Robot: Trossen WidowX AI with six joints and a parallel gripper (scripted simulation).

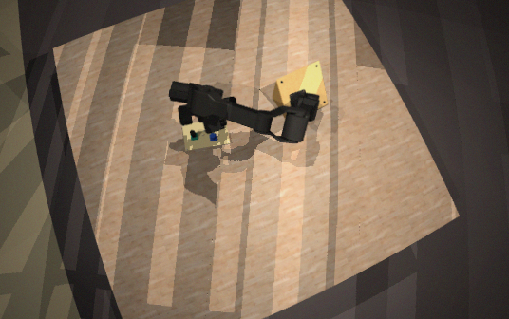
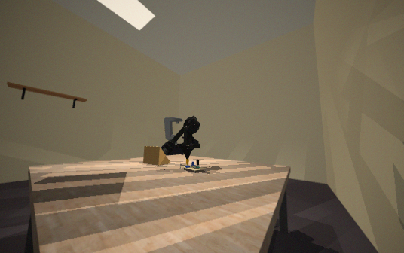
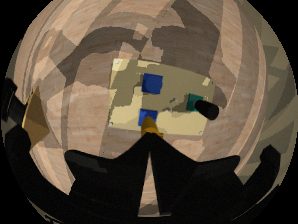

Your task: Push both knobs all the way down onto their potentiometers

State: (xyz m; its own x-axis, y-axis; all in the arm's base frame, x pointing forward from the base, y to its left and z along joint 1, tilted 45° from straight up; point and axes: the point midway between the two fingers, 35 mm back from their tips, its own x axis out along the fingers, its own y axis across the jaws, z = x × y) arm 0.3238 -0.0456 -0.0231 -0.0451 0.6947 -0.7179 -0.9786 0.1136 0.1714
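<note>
The yellow knob lies 10 mm below my gripper tip.
</note>
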